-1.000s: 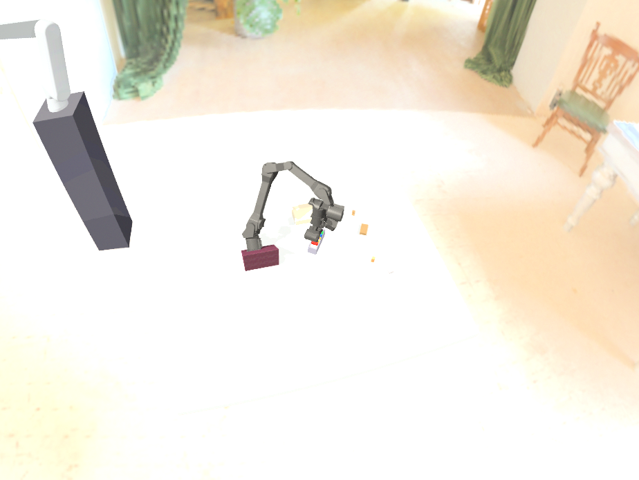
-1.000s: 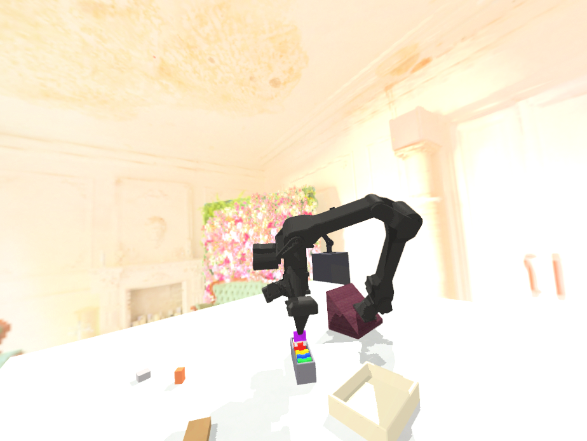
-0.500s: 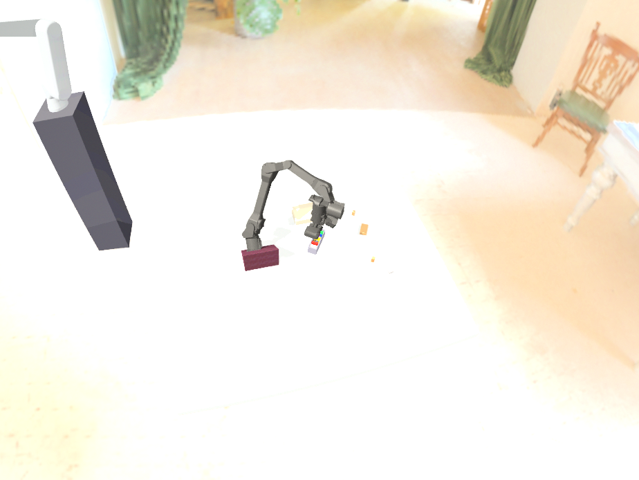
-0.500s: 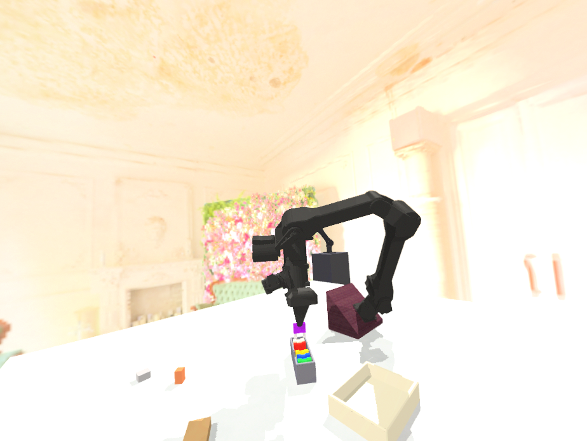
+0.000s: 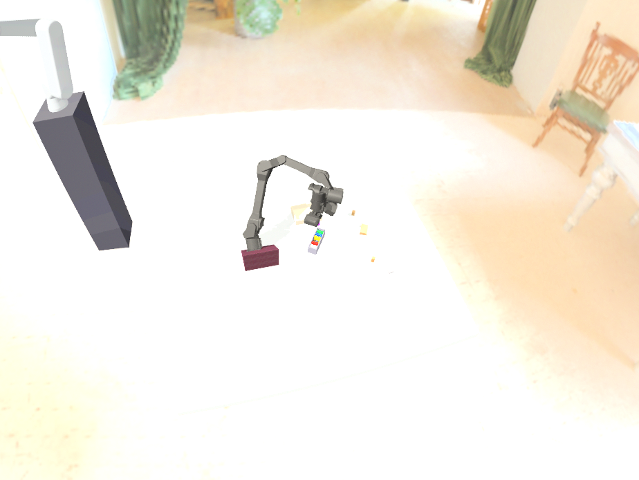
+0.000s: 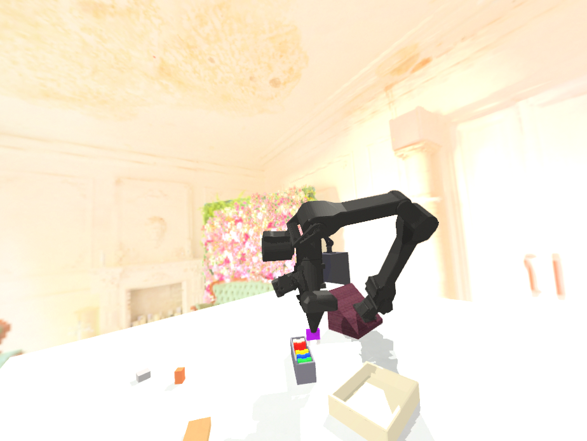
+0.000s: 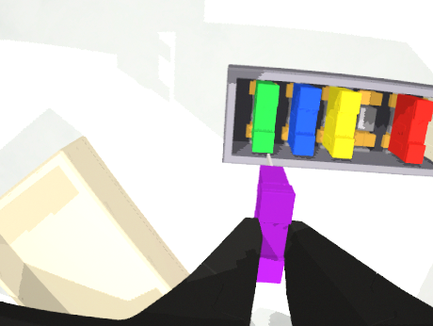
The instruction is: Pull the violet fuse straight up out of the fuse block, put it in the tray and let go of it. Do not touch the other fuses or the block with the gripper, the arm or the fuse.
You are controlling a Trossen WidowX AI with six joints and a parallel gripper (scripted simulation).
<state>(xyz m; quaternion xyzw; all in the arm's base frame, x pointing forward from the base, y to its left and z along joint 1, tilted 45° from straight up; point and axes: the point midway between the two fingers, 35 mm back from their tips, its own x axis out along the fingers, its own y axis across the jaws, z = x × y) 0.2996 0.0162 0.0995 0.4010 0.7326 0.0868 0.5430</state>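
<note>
Now: gripper tip 13 cm to the right of the tray, 9 cm above it and 2 cm past it. Also, from my gripper tip: orange slab: 24 cm ahead, 9 cm below; violet fuse: 1 cm below; orange block: 23 cm ahead, 18 cm to the right, 8 cm below.
</note>
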